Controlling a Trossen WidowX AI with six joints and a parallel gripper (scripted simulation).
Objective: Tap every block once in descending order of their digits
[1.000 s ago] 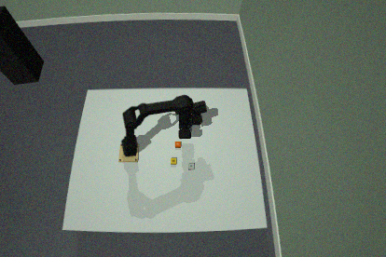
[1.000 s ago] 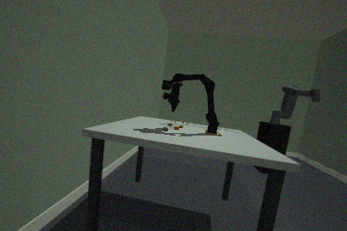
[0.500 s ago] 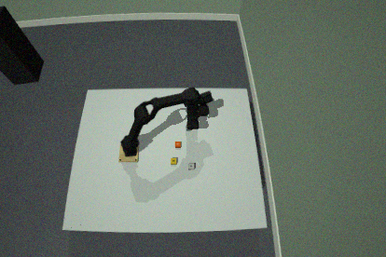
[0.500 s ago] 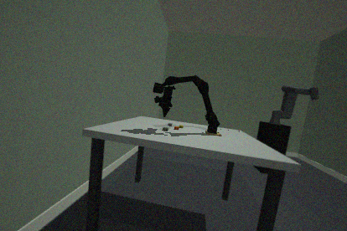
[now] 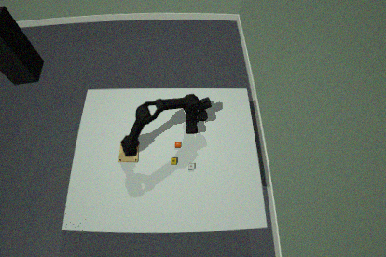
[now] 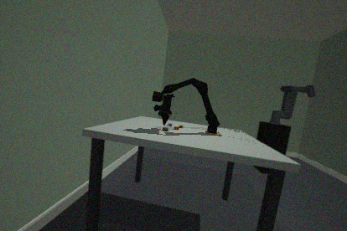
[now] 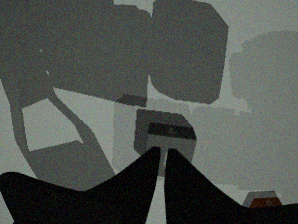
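Right now the grey block is 30 mm below my gripper tip and 10 mm behind it. Round my gripper tip: orange block: 110 mm to the right, 90 mm behind, 30 mm below; yellow block: 210 mm to the right, 120 mm behind, 30 mm below; white block: 250 mm to the right, 30 mm below, 30 mm behind.
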